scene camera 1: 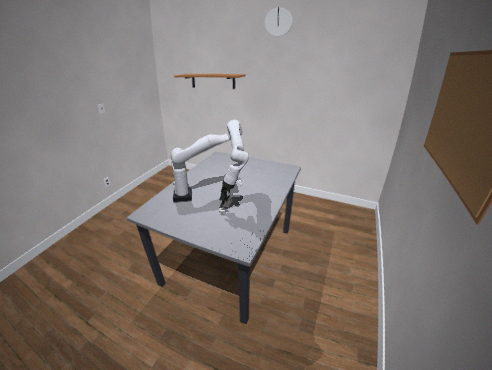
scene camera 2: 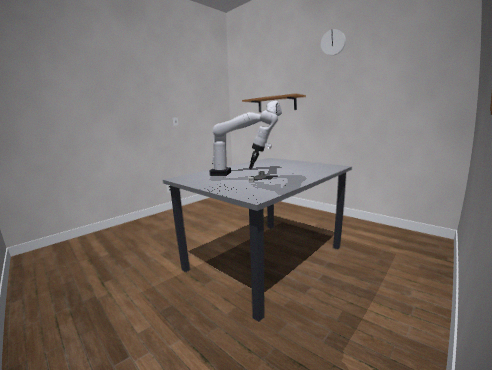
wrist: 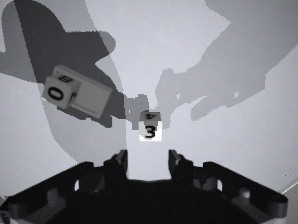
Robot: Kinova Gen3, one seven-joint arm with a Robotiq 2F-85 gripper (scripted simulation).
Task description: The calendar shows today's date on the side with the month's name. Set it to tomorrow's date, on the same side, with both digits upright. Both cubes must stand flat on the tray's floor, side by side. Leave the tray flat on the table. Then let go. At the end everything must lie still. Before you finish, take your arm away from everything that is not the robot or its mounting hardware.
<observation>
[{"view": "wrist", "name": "gripper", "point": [148, 158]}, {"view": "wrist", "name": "calendar tray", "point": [93, 96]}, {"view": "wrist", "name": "cube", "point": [61, 90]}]
</observation>
